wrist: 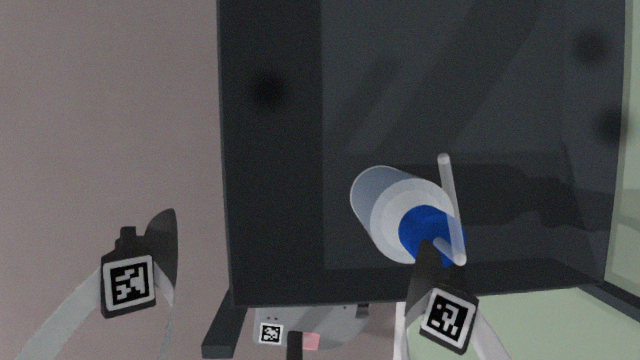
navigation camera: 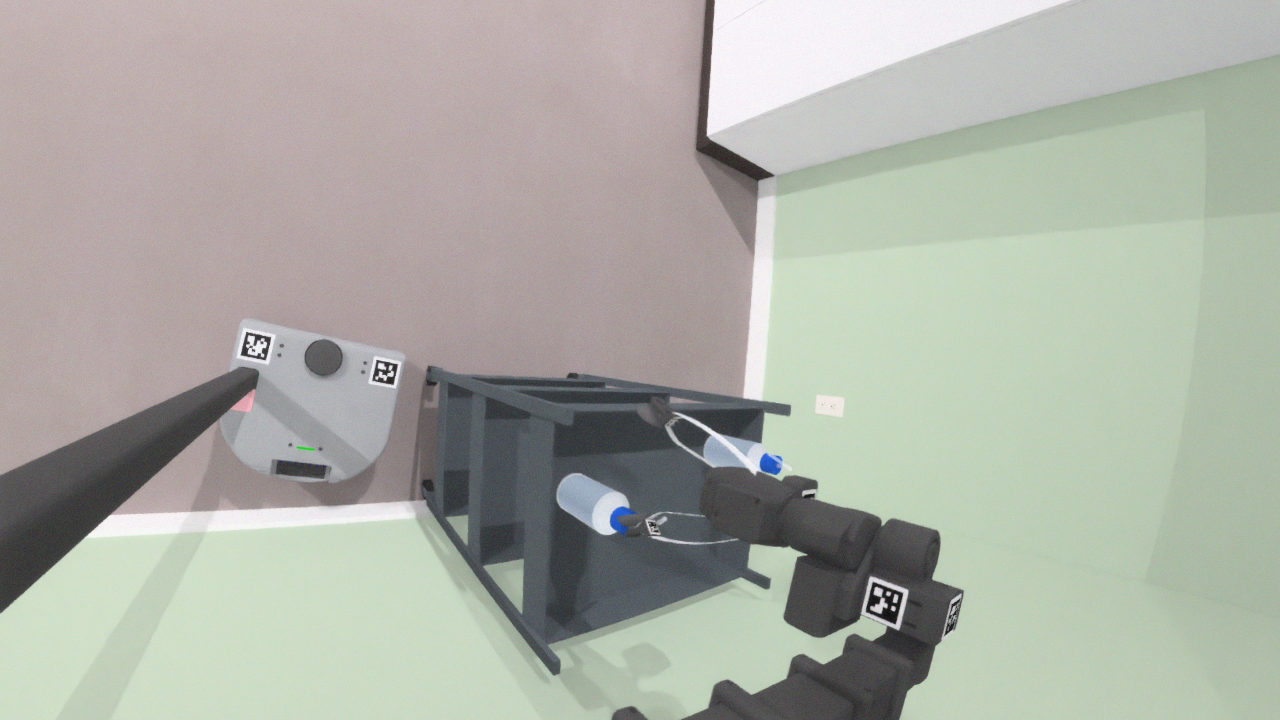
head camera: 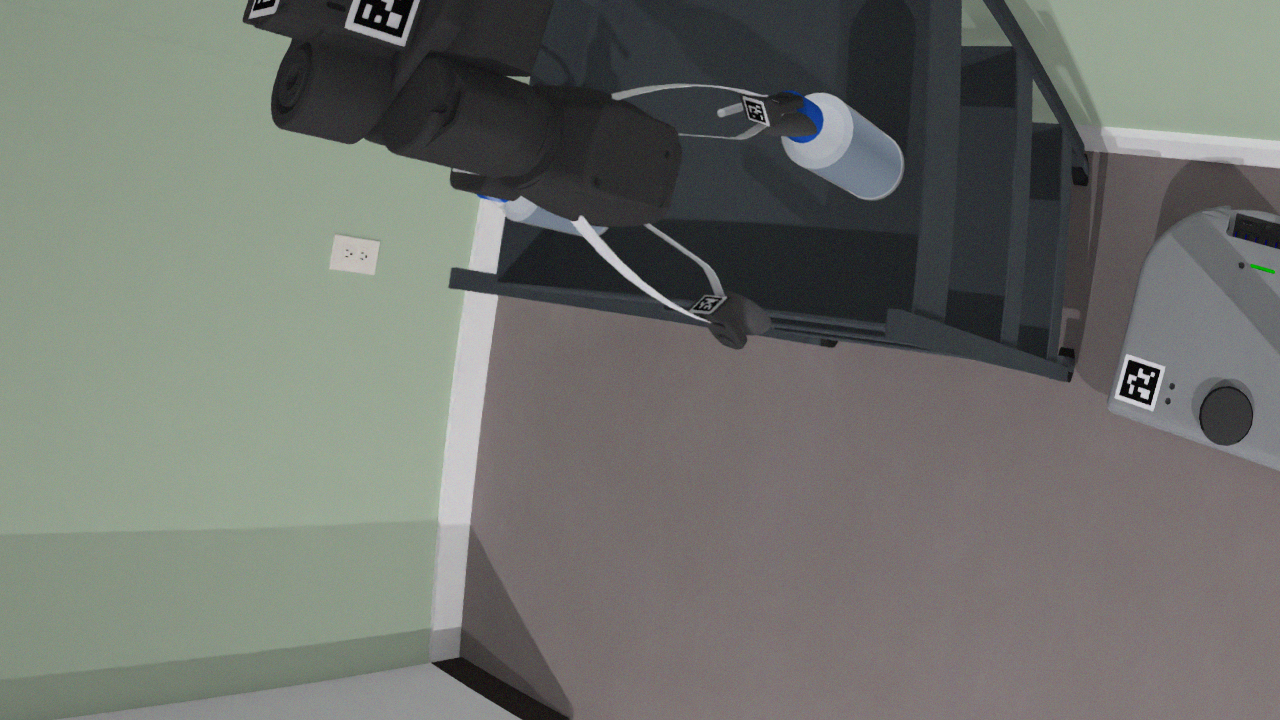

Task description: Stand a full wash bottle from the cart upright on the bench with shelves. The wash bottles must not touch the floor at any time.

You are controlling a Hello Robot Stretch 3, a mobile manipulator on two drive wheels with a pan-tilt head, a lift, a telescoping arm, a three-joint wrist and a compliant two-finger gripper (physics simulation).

Path:
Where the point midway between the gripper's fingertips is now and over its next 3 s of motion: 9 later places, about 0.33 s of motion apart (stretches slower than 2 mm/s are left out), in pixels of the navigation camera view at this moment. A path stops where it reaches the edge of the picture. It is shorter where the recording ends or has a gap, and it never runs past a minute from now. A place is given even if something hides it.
My gripper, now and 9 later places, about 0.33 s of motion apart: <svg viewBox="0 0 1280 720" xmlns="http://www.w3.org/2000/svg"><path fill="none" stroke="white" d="M633 463L640 465L643 465L646 452L649 434L651 426L651 426L649 434L645 456L640 484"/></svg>

